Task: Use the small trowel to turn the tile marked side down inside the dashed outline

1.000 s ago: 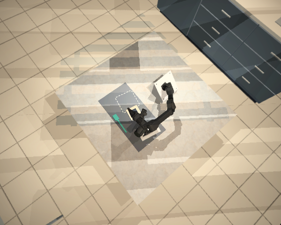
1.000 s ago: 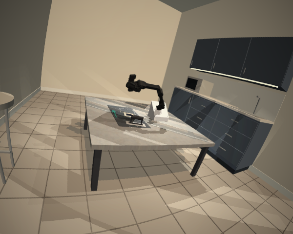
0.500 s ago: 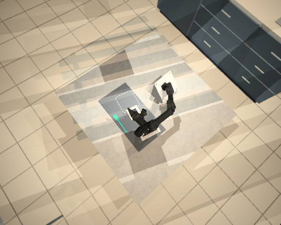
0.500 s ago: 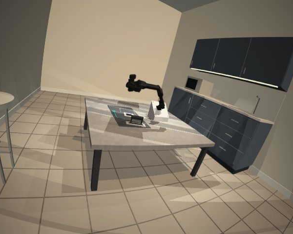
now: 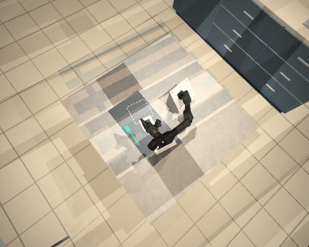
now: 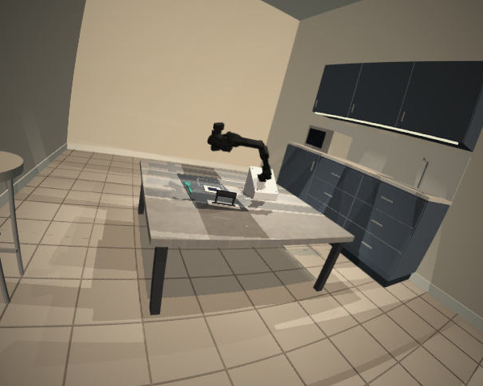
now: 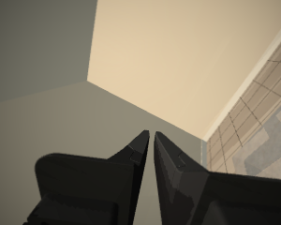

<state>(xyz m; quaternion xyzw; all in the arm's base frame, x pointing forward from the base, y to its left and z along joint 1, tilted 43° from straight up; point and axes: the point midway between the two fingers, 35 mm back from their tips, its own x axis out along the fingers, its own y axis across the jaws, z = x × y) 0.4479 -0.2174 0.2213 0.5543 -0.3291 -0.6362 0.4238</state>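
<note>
My gripper tip is 37 cm above the trowel, 23 cm to the right of it and 9 cm past it. Round my gripper tip: tile: 41 cm below, 12 cm behind, 2 cm to the right; teal flat tool: 41 cm below, 7 cm to the right, 5 cm ahead; grey mat: 43 cm below, 8 cm behind, 2 cm to the right.
</note>
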